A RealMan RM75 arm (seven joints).
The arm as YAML. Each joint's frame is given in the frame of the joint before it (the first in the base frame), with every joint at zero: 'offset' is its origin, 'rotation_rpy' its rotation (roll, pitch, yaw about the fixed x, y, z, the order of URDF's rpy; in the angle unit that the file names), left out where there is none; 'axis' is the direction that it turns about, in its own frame. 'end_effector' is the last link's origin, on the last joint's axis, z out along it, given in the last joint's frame.
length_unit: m
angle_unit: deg
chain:
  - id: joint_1
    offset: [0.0, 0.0, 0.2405]
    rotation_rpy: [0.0, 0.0, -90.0]
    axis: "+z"
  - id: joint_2
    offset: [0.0, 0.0, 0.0]
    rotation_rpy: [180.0, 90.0, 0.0]
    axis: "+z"
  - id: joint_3
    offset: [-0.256, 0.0, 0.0]
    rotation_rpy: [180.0, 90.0, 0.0]
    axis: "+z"
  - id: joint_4
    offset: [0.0, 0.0, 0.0]
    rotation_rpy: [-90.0, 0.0, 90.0]
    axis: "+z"
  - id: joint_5
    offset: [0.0, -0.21, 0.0]
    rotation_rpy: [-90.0, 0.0, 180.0]
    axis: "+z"
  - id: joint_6
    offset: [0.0, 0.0, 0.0]
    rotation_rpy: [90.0, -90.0, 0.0]
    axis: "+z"
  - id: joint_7
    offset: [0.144, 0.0, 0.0]
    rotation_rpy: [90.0, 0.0, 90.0]
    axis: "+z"
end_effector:
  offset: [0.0, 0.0, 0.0]
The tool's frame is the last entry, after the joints.
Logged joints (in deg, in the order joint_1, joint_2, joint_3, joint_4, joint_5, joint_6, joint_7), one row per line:
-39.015 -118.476 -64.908 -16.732 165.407 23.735 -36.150
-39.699 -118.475 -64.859 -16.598 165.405 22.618 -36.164
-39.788 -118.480 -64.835 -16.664 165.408 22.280 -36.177
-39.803 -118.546 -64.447 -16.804 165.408 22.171 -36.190
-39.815 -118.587 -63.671 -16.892 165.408 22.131 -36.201
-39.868 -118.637 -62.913 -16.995 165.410 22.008 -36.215
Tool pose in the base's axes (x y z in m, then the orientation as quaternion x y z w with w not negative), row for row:
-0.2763 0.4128 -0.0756 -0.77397 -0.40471 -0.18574 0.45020
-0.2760 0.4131 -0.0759 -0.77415 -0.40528 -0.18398 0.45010
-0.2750 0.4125 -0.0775 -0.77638 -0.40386 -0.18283 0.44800
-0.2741 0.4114 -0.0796 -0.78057 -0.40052 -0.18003 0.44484
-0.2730 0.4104 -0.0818 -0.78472 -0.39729 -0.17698 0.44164
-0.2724 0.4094 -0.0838 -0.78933 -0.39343 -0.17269 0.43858
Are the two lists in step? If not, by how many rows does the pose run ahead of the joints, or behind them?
The pose runs 1 row ahead of the joints: the pose in row i belongs to the joints in row i + 1.
